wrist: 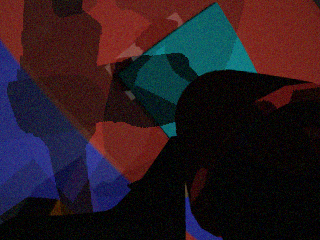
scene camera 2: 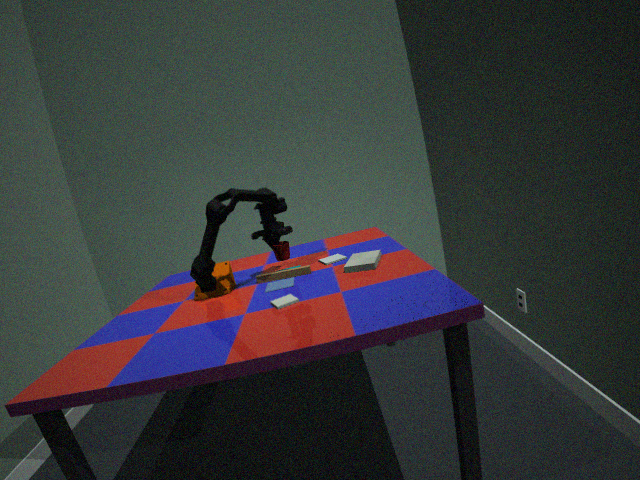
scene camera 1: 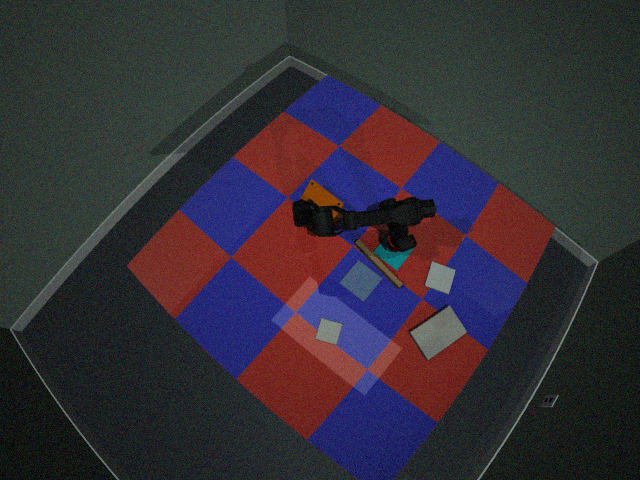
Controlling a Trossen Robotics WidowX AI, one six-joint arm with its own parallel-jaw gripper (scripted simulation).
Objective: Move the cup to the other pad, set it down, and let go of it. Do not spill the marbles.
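Observation:
My gripper (wrist: 185,143) visible. Teal pad (wrist: 157,78). Grey-blue pad (scene camera 1: 360,280). White slab (scene camera 1: 433,336); out of frame in the wrist view.

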